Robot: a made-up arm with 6 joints. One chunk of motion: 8 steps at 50 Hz.
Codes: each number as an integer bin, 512 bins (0 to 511) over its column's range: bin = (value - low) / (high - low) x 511, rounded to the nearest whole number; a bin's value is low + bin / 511 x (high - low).
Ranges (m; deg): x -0.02..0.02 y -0.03..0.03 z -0.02..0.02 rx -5..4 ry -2..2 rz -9..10
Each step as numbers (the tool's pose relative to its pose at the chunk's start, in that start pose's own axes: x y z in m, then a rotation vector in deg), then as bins.
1 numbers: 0.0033 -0.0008 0.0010 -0.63 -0.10 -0.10
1 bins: 298 249 268 248 243 239
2 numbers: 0.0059 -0.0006 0.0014 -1.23 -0.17 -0.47
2 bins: 331 250 273 214 234 229
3 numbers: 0.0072 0.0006 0.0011 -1.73 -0.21 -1.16
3 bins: 347 261 270 186 229 211
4 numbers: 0.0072 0.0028 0.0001 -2.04 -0.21 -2.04
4 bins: 347 279 257 168 229 187
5 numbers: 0.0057 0.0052 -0.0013 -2.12 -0.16 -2.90
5 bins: 328 300 239 164 235 164
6 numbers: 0.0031 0.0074 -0.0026 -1.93 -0.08 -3.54
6 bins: 295 319 222 174 245 147
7 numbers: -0.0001 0.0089 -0.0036 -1.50 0.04 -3.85
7 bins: 254 331 210 199 261 139
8 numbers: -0.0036 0.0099 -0.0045 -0.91 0.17 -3.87
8 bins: 210 340 198 232 277 138
